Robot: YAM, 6 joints.
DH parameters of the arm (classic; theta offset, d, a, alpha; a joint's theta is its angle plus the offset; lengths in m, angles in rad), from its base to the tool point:
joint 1: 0 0.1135 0.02 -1.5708
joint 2: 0 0 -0.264 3.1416
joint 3: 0.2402 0 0.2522 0
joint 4: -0.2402 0 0.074 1.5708
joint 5: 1.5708 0 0 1.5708
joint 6: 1.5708 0.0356 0 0
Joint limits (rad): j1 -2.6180..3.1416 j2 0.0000..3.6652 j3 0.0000..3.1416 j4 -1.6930..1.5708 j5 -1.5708..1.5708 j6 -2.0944..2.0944
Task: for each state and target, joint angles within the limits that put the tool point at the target. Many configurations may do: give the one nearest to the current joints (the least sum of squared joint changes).
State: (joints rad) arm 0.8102 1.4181 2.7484 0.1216 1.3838 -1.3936
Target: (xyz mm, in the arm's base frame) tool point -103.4 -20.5 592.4
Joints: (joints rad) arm -0.1488 0.7067 1.8967 -0.2943 1.5708 -1.3936
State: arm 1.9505 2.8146 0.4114 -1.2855 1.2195 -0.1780
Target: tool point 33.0 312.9 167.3
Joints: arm 1.5763 1.9718 1.2576 -1.2948 1.3481 -0.1780
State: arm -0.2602 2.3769 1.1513 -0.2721 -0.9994 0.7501
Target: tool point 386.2 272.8 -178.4
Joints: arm 0.5590 3.1345 1.9442 0.0565 -0.8377 0.7501
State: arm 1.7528 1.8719 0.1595 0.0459 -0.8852 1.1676
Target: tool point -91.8 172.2 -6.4
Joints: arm 1.9227 2.1053 0.4342 0.1378 -0.8531 1.1676
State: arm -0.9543 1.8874 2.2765 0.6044 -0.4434 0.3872
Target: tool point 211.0 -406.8 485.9
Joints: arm -1.1263 1.9981 2.0432 0.5698 -0.4533 0.3872
